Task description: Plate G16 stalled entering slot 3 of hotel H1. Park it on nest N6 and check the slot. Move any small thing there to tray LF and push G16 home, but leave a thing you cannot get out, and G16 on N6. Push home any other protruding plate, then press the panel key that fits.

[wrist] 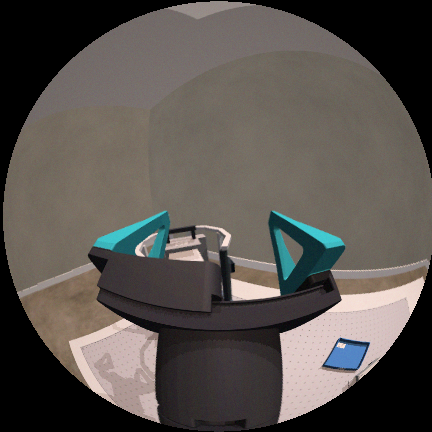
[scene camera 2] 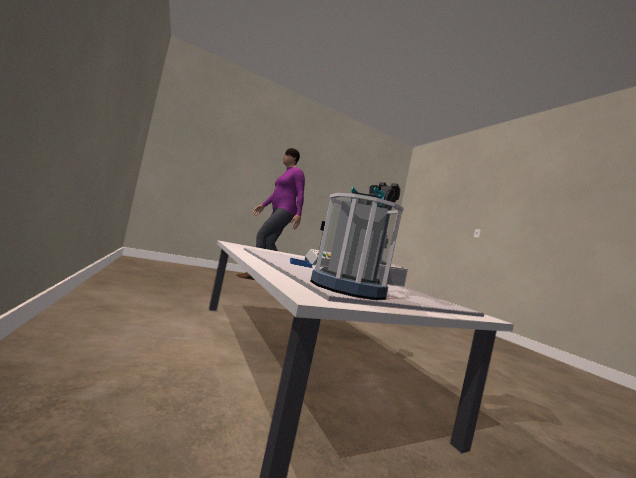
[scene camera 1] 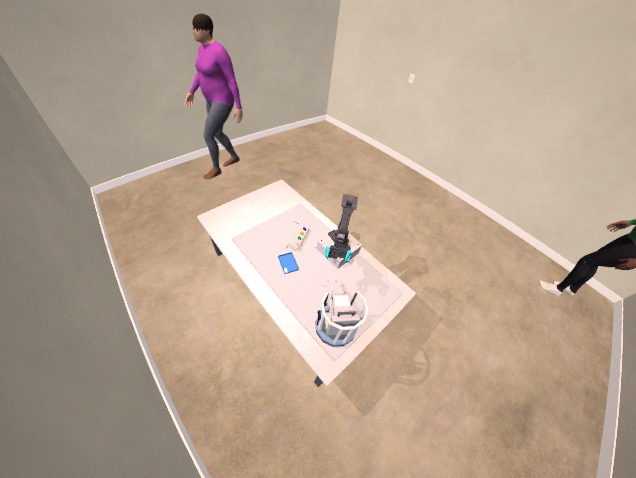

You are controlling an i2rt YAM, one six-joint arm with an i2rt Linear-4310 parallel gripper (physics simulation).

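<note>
My gripper is open, with two teal fingers wide apart and no object between them. A round cage with a white top ring, pale bars and a blue base stands at the table's near end, beyond the fingers in the wrist view. Grey upright units and a white flat top show inside it. A blue tray lies on the mat. A pale key panel has blue, orange and green keys. Plate G16, slot 3 and nest N6 cannot be made out.
A grey box stands behind the cage, near the arm's base. The mat lies on the white table. A person in purple is beyond the table; another person's legs show at the right edge.
</note>
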